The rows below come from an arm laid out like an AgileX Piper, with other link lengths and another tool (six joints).
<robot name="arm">
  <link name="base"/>
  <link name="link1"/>
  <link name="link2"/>
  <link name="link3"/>
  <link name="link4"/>
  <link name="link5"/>
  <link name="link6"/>
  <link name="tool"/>
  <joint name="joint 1" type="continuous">
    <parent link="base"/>
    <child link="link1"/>
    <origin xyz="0 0 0.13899" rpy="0 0 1.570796"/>
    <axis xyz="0 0 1"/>
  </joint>
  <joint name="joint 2" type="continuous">
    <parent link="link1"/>
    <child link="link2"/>
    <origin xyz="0 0 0" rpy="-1.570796 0 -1.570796"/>
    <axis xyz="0 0 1"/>
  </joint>
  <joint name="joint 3" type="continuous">
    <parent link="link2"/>
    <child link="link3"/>
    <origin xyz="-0.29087 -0.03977 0"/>
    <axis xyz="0 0 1"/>
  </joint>
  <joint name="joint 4" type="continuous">
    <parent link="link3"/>
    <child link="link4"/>
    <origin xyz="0.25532 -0.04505 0" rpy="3.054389 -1.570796 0"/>
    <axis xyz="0 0 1"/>
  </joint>
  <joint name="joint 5" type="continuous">
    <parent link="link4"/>
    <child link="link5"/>
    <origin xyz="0 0 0" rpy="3.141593 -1.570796 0"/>
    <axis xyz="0 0 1"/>
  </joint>
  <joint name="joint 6" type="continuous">
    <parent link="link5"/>
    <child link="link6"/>
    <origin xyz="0.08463 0 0" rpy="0 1.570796 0"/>
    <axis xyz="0 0 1"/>
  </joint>
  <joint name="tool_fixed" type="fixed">
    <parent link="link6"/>
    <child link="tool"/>
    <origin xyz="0.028 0 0.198" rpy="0 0.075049 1.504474"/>
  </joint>
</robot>
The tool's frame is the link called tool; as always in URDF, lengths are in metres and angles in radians. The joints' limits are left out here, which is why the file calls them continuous.
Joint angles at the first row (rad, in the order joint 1, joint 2, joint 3, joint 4, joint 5, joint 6):
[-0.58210, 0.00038, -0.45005, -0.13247, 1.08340, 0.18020]
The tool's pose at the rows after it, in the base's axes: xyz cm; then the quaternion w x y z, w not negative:
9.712, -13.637, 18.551, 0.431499, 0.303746, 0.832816, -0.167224
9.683, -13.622, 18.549, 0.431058, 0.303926, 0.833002, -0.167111
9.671, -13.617, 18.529, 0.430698, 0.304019, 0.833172, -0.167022
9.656, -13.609, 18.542, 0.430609, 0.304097, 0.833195, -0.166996
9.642, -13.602, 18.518, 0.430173, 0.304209, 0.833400, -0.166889
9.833, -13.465, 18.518, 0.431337, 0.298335, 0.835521, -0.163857
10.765, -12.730, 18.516, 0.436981, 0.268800, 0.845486, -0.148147
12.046, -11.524, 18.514, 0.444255, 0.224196, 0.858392, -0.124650
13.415, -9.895, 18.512, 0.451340, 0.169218, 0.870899, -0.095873
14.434, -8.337, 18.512, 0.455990, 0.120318, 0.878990, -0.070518
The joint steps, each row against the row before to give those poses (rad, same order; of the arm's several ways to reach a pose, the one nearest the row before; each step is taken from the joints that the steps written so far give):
[-0.00005, -0.00038, 0.00002, 0.00004, -0.00491, -0.00079]
[-0.00001, 0.00000, -0.00109, 0.00001, 0.00210, -0.00002]
[0.00012, -0.00001, 0.00000, -0.00011, 0.00086, 0.00012]
[-0.00003, 0.00000, -0.00087, 0.00003, 0.00108, -0.00003]
[0.00001, -0.00001, 0.00000, -0.00002, 0.00103, 0.00001]
[0.01406, 0.00002, 0.00000, 0.00002, -0.00003, -0.00002]
[0.07122, 0.00000, -0.00002, 0.00001, 0.00002, 0.00100]
[0.10555, 0.00003, 0.00001, 0.00001, -0.00003, 0.00090]
[0.12775, -0.00002, 0.00001, 0.00000, 0.00001, 0.00065]
[0.11173, -0.00004, -0.00001, 0.00002, 0.00004, -0.00002]

